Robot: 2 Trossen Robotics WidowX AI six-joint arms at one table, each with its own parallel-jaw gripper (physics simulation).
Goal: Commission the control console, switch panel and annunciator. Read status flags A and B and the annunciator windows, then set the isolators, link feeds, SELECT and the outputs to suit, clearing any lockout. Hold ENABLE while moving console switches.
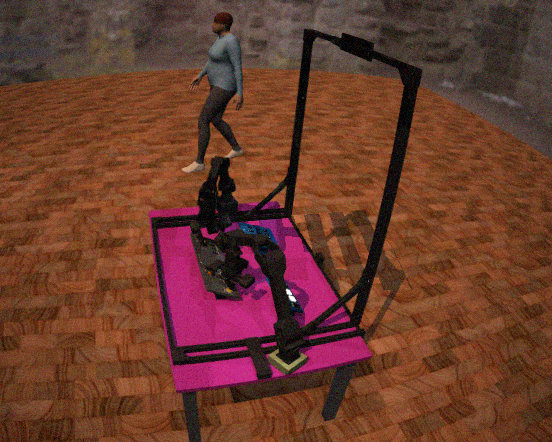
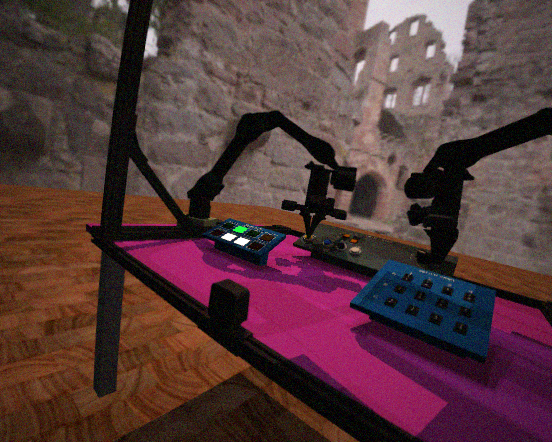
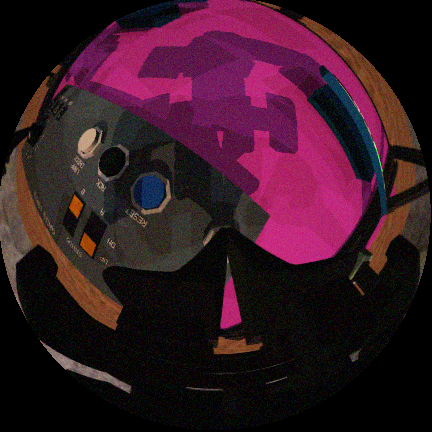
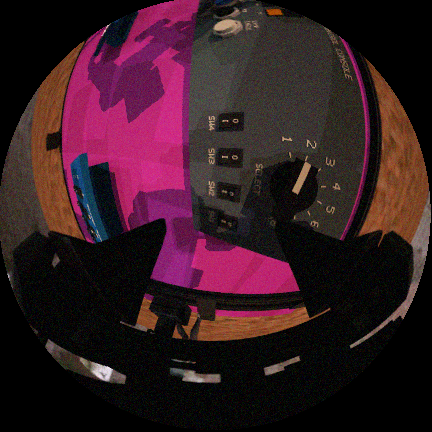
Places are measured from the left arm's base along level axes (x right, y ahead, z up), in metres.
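Where they show: left gripper, fingertip midpoint: (image 1: 231, 289) (image 2: 308, 238) (image 3: 225, 232); right gripper, fingertip midpoint: (image 1: 212, 238) (image 2: 436, 264) (image 4: 221, 224); left arm's base, origin of the base link: (image 1: 288, 355) (image 2: 198, 216) (image 3: 359, 271); right arm's base, origin of the base link: (image 1: 226, 199) (image 4: 167, 318).
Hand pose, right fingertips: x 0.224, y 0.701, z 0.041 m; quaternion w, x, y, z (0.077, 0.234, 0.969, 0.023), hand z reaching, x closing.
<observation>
Things, the pixels of their centre, and the offset from my right fingertips. "*": a spot on its surface instead.
- status flags A, surface spot: (image 3: 92, 235) * dz -0.001, dx -0.166, dy -0.203 m
- B, surface spot: (image 3: 74, 214) * dz -0.001, dx -0.152, dy -0.178 m
- SELECT, surface spot: (image 4: 294, 185) * dz +0.014, dx -0.054, dy -0.014 m
- SW4, body centre: (image 4: 229, 120) dz -0.025, dx -0.037, dy -0.067 m
- SW3, body centre: (image 4: 229, 156) dz -0.025, dx -0.024, dy -0.041 m
- SW2, body centre: (image 4: 227, 191) dz -0.025, dx -0.010, dy -0.014 m
- shaded SW1, body centre: (image 4: 226, 221) dz -0.025, dx +0.003, dy +0.013 m
- annunciator, body centre: (image 3: 355, 141) (image 2: 244, 243) (image 1: 281, 299) dz -0.049, dx -0.009, dy -0.460 m
- blue switch panel, surface spot: (image 2: 370, 297) * dz -0.037, dx +0.226, dy -0.178 m
- RESET, body centre: (image 3: 148, 191) dz -0.021, dx -0.128, dy -0.250 m
- ACK, body centre: (image 3: 111, 160) dz -0.021, dx -0.109, dy -0.213 m
- white lamp check button, body centre: (image 3: 87, 140) dz -0.021, dx -0.090, dy -0.175 m
The grey console (image 2: 385, 257) (image 3: 120, 117) (image 4: 280, 75) has status flags A (image 3: 92, 235), orange in its UP half, and B (image 3: 74, 214), orange in its DN half. SELECT (image 4: 294, 185) points at 2. SW4 (image 4: 231, 121), SW3 (image 4: 230, 157), SW2 (image 4: 229, 192) and shaded SW1 (image 4: 227, 222) form a row. My left gripper (image 2: 308, 236) (image 3: 225, 232) is shut, its tips at a pale-rimmed control they mostly hide. My right gripper (image 4: 221, 224) is open and empty, low over the console's SW1 end. The annunciator (image 2: 245, 240) shows one green and two white lit windows. The blue switch panel (image 2: 370, 297) has several black switches.
RESET (image 3: 150, 191), ACK (image 3: 112, 162) and the white lamp check button (image 3: 90, 141) lie beside the left fingers. A black frame post (image 1: 395, 200) rises at the table's edge. A black block (image 2: 228, 302) stands at the near edge. A person (image 1: 222, 65) is beyond the table.
</observation>
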